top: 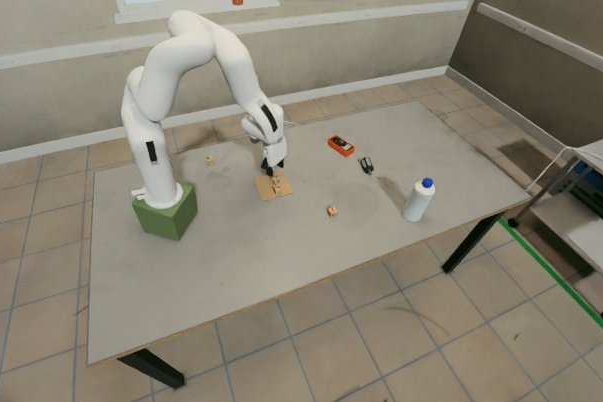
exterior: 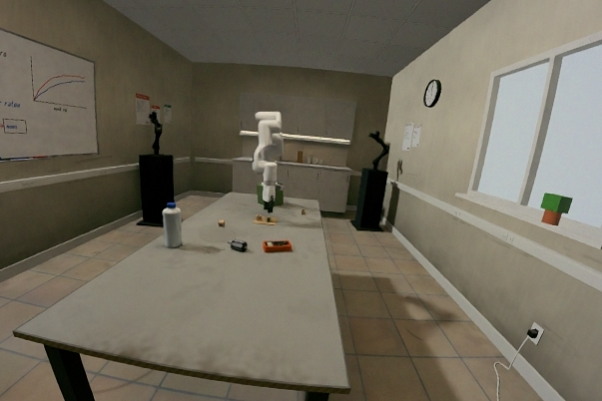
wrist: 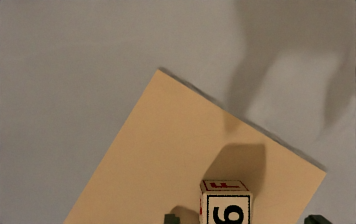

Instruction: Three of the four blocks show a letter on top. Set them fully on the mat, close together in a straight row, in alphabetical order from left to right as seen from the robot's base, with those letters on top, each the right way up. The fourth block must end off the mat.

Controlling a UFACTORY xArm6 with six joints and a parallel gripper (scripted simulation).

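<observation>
Now: hand 20 mm past the tan mat, 10 mm to the left of it and 90 mm above it. Round my hand: white bottle 430 mm ahead, 400 mm to the right, 10 mm above; then orange meter 390 mm ahead, 80 mm to the left, 70 mm below; then small black object 420 mm ahead, 110 mm to the right, 70 mm below.
</observation>
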